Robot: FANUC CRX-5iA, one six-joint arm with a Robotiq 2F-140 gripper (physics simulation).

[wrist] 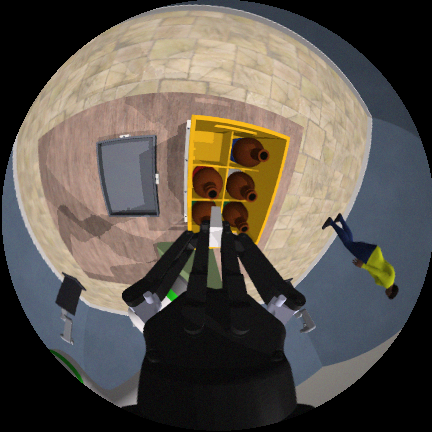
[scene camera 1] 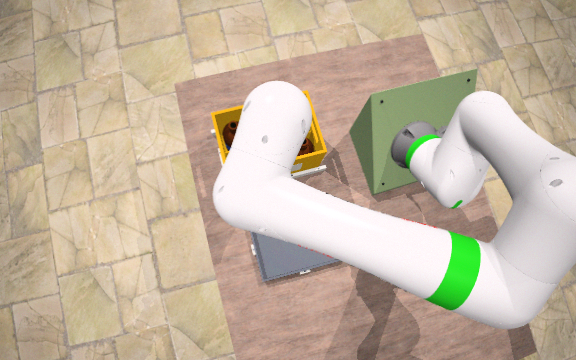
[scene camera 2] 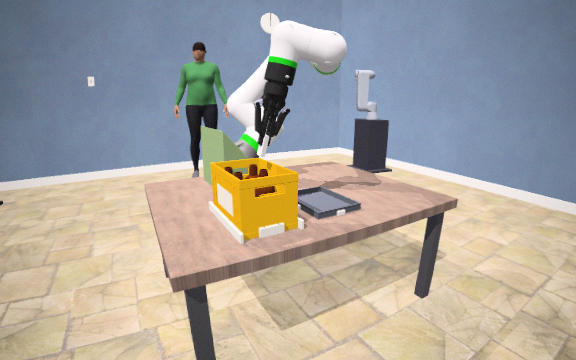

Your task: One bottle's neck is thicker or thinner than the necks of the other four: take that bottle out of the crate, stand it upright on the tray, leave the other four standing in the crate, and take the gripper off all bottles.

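Pixels of known places: gripper, fingertip midpoint: (wrist: pixel 215 214) (scene camera 2: pixel 260 155); arm's base, link origin: (wrist: pixel 183 284) (scene camera 1: pixel 413 144) (scene camera 2: pixel 241 157).
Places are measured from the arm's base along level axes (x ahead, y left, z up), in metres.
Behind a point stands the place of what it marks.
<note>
The yellow crate (scene camera 1: pixel 313 161) {y 0.008, x 0.295, z -0.027 m} (scene camera 2: pixel 265 210) {y -0.068, x 0.552, z -0.053 m} (wrist: pixel 270 187) {y -0.153, x 0.447, z 0.031 m} stands on the table and holds the five brown bottles, upright. In the wrist view, one bottle (wrist: pixel 248 152) {y -0.091, x 0.504, z -0.003 m} has blue beside it, one bottle (wrist: pixel 207 182) {y -0.017, x 0.422, z 0.005 m} shows red, and a third bottle (wrist: pixel 240 185) {y -0.097, x 0.427, z -0.005 m} stands beside that one. Two bottles (wrist: pixel 202 214) {y -0.024, x 0.338, z -0.005 m} (wrist: pixel 235 215) {y -0.111, x 0.345, z -0.006 m} are at the gripper end, the first partly hidden by the fingers. The upper left compartment is empty. I cannot tell which neck differs. The grey tray (scene camera 1: pixel 287 257) {y 0.261, x 0.401, z -0.125 m} (scene camera 2: pixel 324 200) {y 0.240, x 0.354, z -0.125 m} (wrist: pixel 131 177) {y 0.197, x 0.372, z -0.125 m} is empty. My gripper (scene camera 2: pixel 264 148) {y -0.028, x 0.388, z 0.075 m} (wrist: pixel 215 214) {y -0.028, x 0.388, z 0.075 m} is shut on nothing, above the crate.
A green slanted stand (scene camera 1: pixel 361 145) {y -0.033, x 0.136, z -0.063 m} (scene camera 2: pixel 212 150) {y -0.130, x 0.002, z 0.042 m} carries the arm's base beside the crate. White stops (scene camera 2: pixel 271 230) {y -0.055, x 0.562, z -0.113 m} line the foot of the crate. In scene camera 1 the arm covers much of the crate and part of the tray.
</note>
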